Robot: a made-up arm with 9 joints. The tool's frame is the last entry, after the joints. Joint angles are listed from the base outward.
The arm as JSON. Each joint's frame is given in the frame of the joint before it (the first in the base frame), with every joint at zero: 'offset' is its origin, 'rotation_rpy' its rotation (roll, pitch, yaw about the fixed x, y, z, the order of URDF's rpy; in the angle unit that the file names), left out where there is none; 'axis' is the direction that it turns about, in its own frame. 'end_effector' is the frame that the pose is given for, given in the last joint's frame.
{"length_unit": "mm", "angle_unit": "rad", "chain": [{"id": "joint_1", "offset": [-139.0, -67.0, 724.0], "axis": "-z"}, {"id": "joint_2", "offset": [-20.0, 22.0, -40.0], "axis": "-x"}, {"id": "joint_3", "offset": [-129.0, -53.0, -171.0], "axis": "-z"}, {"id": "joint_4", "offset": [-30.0, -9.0, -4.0], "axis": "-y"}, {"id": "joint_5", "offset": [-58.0, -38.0, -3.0], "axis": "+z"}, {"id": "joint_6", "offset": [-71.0, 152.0, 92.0], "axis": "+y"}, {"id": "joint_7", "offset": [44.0, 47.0, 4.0], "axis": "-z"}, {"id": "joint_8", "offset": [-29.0, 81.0, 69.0], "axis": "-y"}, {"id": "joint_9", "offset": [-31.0, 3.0, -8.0], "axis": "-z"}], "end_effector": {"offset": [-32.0, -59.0, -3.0], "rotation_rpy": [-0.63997, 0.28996, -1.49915]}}
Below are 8 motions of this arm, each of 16 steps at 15 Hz.
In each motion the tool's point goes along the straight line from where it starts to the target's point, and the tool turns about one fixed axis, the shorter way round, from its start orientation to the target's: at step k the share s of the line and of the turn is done. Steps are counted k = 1, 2, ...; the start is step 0. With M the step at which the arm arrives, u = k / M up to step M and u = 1 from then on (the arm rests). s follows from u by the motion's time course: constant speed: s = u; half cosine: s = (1 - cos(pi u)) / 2; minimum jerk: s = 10 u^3 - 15 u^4 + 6 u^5.
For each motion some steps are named. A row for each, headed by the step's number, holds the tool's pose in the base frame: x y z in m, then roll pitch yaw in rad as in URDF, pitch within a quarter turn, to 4 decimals.
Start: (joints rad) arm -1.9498 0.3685 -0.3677 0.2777 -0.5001 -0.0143 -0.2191 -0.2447 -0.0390
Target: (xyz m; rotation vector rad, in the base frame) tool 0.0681 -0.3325 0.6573 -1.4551 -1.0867 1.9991
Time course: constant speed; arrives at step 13
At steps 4, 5, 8, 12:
4: -0.0361 -0.3924 0.6353 -0.9786 0.0690 1.0551
5: -0.0245 -0.3857 0.6377 -1.0479 0.1083 1.1680
8: 0.0102 -0.3658 0.6451 -1.2266 0.2680 1.4932
12: 0.0565 -0.3392 0.6549 -1.3793 0.5504 1.9119

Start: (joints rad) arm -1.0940 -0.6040 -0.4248 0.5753 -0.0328 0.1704 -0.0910 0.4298 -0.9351
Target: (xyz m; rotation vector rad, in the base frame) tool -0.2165 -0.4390 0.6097 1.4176 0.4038 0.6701
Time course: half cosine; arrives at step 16
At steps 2, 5, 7, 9, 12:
2: -0.4042 -0.3730 0.6138 0.4625 -0.2871 0.7510
5: -0.3683 -0.3857 0.6130 0.6527 -0.2619 0.7301
7: -0.3331 -0.3980 0.6123 0.8370 -0.2340 0.7148
9: -0.2950 -0.4114 0.6114 1.0347 -0.2013 0.7045
12: -0.2451 -0.4290 0.6103 1.2918 -0.1566 0.7013

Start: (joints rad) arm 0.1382 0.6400 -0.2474 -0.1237 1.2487 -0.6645 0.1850 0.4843 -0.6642
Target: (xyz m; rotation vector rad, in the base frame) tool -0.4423 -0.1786 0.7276 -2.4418 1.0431 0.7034
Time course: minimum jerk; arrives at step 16
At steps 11, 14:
11: -0.4687 -0.1724 0.7405 -2.4101 0.7638 -0.4640
14: -0.4447 -0.1780 0.7288 -2.9064 0.6403 -0.7259

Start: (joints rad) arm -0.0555 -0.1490 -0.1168 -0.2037 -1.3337 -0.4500 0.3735 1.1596 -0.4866
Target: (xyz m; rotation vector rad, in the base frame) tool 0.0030 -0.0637 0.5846 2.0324 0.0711 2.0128
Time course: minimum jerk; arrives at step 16
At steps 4, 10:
4: -0.1447 -0.0058 0.6133 0.5641 -0.6213 -2.7609
10: -0.0423 -0.0459 0.5934 0.6632 -1.2141 2.6319

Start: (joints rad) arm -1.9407 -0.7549 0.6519 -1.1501 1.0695 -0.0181 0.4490 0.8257 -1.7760
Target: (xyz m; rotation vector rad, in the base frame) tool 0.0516 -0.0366 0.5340 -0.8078 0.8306 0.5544
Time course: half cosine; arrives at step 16
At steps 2, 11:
2: -0.0228 -0.1133 0.7858 0.7328 0.1585 2.2044
11: 0.0344 -0.0543 0.5922 -0.1663 1.0193 0.9150

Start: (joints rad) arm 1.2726 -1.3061 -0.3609 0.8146 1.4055 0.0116 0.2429 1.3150 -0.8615
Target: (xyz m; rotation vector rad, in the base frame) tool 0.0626 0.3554 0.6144 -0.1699 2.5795 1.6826
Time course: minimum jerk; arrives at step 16
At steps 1, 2, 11, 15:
1: -0.0464 0.4283 0.4002 2.3968 -0.4648 -2.9260
2: -0.0449 0.4273 0.4032 2.3912 -0.4565 -2.9266
11: 0.0429 0.3686 0.5758 2.0681 0.0101 -3.0356
15: 0.0624 0.3556 0.6139 1.9899 0.1068 -3.0797

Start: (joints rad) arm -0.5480 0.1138 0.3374 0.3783 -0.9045 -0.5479 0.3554 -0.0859 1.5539
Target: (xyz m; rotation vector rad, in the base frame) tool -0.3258 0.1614 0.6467 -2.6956 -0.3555 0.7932
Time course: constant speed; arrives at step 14
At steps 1, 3, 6, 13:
1: -0.2661 0.1075 0.6605 -1.5304 0.9040 1.5715
3: -0.2753 0.1158 0.6584 -1.7697 0.9204 1.3308
6: -0.2891 0.1283 0.6552 -2.1196 0.8793 0.9788
13: -0.3212 0.1573 0.6478 -2.6700 0.5627 0.4231

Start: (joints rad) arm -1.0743 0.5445 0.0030 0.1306 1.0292 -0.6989 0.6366 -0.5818 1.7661
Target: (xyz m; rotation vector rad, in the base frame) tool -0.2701 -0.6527 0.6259 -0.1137 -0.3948 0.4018
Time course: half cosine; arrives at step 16
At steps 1, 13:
1: -0.4325 -0.6221 0.6570 -0.4698 0.1602 -1.6170
13: -0.2839 -0.6501 0.6285 -0.1710 -0.3053 0.2628

